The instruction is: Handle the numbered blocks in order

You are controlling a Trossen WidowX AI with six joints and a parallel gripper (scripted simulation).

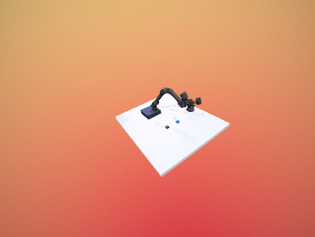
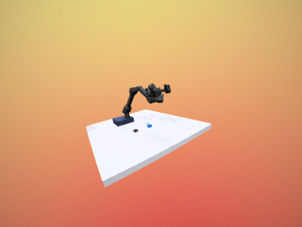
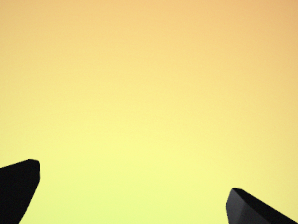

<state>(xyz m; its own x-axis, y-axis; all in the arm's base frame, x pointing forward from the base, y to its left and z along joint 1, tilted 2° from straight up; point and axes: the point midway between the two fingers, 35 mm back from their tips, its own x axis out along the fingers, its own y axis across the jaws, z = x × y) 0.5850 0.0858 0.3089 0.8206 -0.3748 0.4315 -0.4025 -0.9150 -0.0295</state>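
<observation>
Right now my gripper tip is 27 cm past the dark block, 13 cm to the left of it and 37 cm above it. Round my gripper tip: blue block 27 cm behind, 2 cm to the left, 37 cm below; then white block 35 cm behind, 4 cm to the left, 37 cm below.
</observation>
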